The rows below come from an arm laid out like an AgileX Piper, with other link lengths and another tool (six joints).
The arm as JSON. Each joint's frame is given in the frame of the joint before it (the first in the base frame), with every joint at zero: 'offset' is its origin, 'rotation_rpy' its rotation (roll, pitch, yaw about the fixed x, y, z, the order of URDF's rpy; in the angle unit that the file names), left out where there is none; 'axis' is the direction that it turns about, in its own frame. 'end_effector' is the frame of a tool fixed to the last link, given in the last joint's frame.
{
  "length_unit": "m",
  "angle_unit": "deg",
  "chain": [
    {
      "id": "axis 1",
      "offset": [
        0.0,
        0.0,
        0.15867
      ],
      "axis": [
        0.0,
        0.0,
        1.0
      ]
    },
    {
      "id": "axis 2",
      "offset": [
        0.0,
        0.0,
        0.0
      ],
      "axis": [
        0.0,
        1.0,
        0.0
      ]
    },
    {
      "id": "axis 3",
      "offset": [
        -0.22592,
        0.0,
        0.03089
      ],
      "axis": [
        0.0,
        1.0,
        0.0
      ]
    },
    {
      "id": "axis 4",
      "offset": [
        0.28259,
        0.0,
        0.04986
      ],
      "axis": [
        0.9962,
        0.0,
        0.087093
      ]
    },
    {
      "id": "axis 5",
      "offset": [
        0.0,
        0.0,
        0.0
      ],
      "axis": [
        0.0,
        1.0,
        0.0
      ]
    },
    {
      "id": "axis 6",
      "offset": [
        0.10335,
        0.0,
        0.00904
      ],
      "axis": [
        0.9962,
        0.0,
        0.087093
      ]
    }
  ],
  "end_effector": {
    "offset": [
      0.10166,
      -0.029,
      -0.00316
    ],
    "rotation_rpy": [
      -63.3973,
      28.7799,
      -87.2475
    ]
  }
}
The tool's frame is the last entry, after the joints.
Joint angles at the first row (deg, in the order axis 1, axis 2, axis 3, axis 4, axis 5, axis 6):
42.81, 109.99, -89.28, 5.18, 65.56, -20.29
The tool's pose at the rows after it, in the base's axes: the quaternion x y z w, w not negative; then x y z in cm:
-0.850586 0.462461 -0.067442 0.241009 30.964 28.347 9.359
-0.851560 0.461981 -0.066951 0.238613 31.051 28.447 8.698
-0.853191 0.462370 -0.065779 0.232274 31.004 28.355 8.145
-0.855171 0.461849 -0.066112 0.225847 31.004 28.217 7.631
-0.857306 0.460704 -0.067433 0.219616 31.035 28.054 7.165
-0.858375 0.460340 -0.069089 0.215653 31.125 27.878 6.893
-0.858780 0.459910 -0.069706 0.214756 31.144 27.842 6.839
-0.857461 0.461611 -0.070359 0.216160 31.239 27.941 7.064
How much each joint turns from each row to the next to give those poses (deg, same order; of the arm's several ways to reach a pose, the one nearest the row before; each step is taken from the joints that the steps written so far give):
1.59, 1.29, 0.00, 0.11, -0.93, -0.23
0.04, 0.97, -0.03, -0.02, -0.64, -0.11
0.00, 0.75, 0.01, -0.10, 0.00, 0.00
0.00, 0.72, 0.00, -0.30, 0.00, 0.00
0.00, 0.65, -0.01, -0.43, 0.00, 0.00
-0.10, 0.39, 0.00, -0.35, 0.00, 0.00
0.00, 0.08, 0.00, -0.12, 0.00, 0.00
0.00, 0.05, -0.52, 0.00, 0.28, 0.27

